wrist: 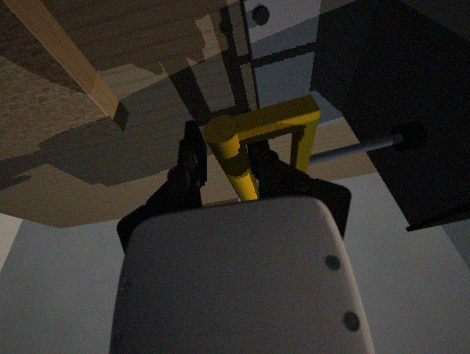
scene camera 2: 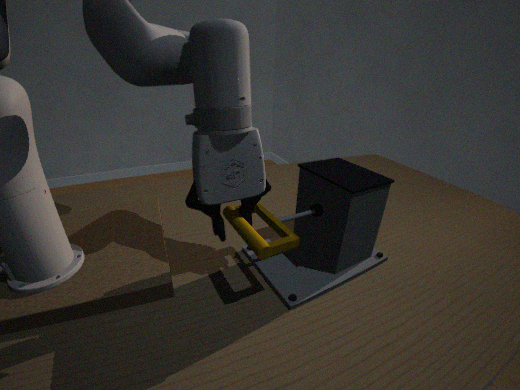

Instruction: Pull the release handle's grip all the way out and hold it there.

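Observation:
The release handle is a yellow frame with a round grip bar at its outer side. A thin grey rod joins the frame to a dark box; a length of rod shows outside the box. My gripper points down, with one black finger on each side of the grip bar, and is shut on it. The right-hand finger is inside the frame, close against the bar. In the wrist view a narrow gap shows beside the left-hand finger; the contact is partly hidden.
The box stands on a grey base plate with dark bolts, on the wooden table. A raised wooden block lies left of the handle. The white arm's round base stands at the left. Walls rise behind the table.

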